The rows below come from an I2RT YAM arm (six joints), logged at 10 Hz.
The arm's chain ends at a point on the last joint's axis. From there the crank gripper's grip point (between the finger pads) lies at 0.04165 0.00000 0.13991 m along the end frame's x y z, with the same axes.
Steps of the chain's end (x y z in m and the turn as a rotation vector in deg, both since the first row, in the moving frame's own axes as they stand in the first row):
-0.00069 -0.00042 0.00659 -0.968 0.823 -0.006
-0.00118 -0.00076 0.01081 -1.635 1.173 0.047
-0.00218 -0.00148 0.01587 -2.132 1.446 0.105
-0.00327 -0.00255 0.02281 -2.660 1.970 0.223
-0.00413 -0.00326 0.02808 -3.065 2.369 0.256
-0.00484 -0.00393 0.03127 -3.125 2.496 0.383
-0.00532 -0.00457 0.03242 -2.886 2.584 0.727
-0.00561 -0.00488 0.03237 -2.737 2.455 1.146
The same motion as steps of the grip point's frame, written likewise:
0.00132 0.00193 0.00596 -0.968 0.823 -0.006
0.00167 0.00325 0.00987 -1.635 1.173 0.047
0.00133 0.00378 0.01468 -2.132 1.446 0.105
0.00150 0.00408 0.02114 -2.660 1.970 0.223
0.00160 0.00437 0.02603 -3.065 2.369 0.256
0.00118 0.00394 0.02911 -3.125 2.496 0.383
0.00089 0.00299 0.03021 -2.886 2.584 0.727
0.00027 0.00265 0.03028 -2.737 2.455 1.146

